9 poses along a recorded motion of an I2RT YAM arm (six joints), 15 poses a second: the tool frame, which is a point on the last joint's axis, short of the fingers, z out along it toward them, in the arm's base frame.
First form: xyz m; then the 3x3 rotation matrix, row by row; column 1 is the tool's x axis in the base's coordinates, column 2 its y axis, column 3 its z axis. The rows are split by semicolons.
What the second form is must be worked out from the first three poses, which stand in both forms.
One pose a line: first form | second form
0.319, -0.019, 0.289; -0.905, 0.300, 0.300; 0.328, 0.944, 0.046; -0.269, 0.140, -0.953 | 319, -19, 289; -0.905, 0.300, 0.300; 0.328, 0.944, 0.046; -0.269, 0.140, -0.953
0.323, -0.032, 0.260; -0.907, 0.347, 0.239; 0.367, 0.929, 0.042; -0.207, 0.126, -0.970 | 323, -32, 260; -0.907, 0.347, 0.239; 0.367, 0.929, 0.042; -0.207, 0.126, -0.970
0.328, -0.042, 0.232; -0.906, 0.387, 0.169; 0.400, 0.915, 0.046; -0.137, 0.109, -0.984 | 328, -42, 232; -0.906, 0.387, 0.169; 0.400, 0.915, 0.046; -0.137, 0.109, -0.984
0.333, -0.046, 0.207; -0.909, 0.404, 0.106; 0.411, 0.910, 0.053; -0.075, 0.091, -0.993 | 333, -46, 207; -0.909, 0.404, 0.106; 0.411, 0.910, 0.053; -0.075, 0.091, -0.993
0.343, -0.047, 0.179; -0.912, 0.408, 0.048; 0.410, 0.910, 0.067; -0.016, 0.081, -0.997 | 343, -47, 179; -0.912, 0.408, 0.048; 0.410, 0.910, 0.067; -0.016, 0.081, -0.997
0.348, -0.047, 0.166; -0.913, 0.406, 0.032; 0.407, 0.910, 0.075; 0.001, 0.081, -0.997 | 348, -47, 166; -0.913, 0.406, 0.032; 0.407, 0.910, 0.075; 0.001, 0.081, -0.997
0.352, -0.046, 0.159; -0.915, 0.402, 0.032; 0.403, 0.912, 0.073; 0.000, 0.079, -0.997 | 352, -46, 159; -0.915, 0.402, 0.032; 0.403, 0.912, 0.073; 0.000, 0.079, -0.997
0.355, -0.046, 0.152; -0.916, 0.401, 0.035; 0.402, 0.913, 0.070; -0.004, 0.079, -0.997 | 355, -46, 152; -0.916, 0.401, 0.035; 0.402, 0.913, 0.070; -0.004, 0.079, -0.997
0.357, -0.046, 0.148; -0.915, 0.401, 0.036; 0.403, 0.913, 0.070; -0.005, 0.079, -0.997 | 357, -46, 148; -0.915, 0.401, 0.036; 0.403, 0.913, 0.070; -0.005, 0.079, -0.997
